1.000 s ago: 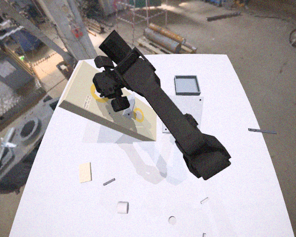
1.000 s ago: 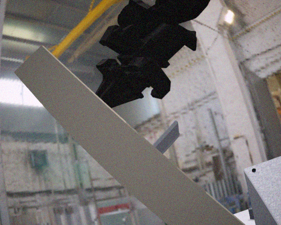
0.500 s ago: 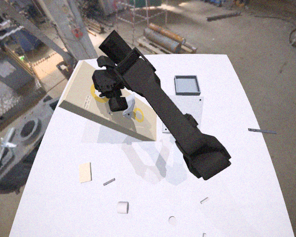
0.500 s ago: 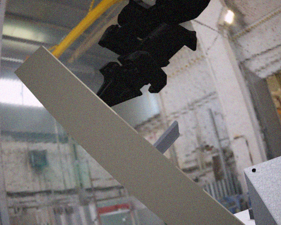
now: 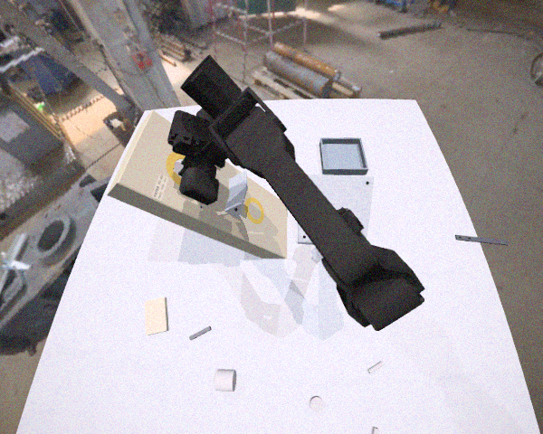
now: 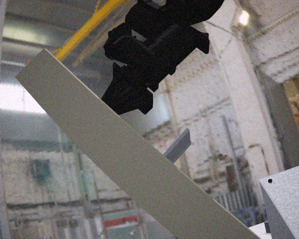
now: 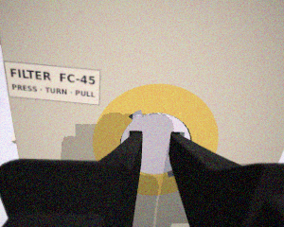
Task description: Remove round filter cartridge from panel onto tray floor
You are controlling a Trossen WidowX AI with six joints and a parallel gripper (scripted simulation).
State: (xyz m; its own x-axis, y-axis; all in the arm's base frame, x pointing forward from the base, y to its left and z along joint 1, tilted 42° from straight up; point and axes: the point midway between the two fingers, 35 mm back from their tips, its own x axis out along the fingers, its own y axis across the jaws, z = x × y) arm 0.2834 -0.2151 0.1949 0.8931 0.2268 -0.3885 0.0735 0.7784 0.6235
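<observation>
Now: gripper tip 1 cm short of the round white filter cartridge and 1 cm above it. Also, from my gripper tip: beige card 28 cm below, 25 cm to the left, 17 cm ahead; then grey tray 43 cm behind, 28 cm below, 24 cm to the right; then grey bracket 10 cm below, 9 cm behind, 1 cm to the left.
</observation>
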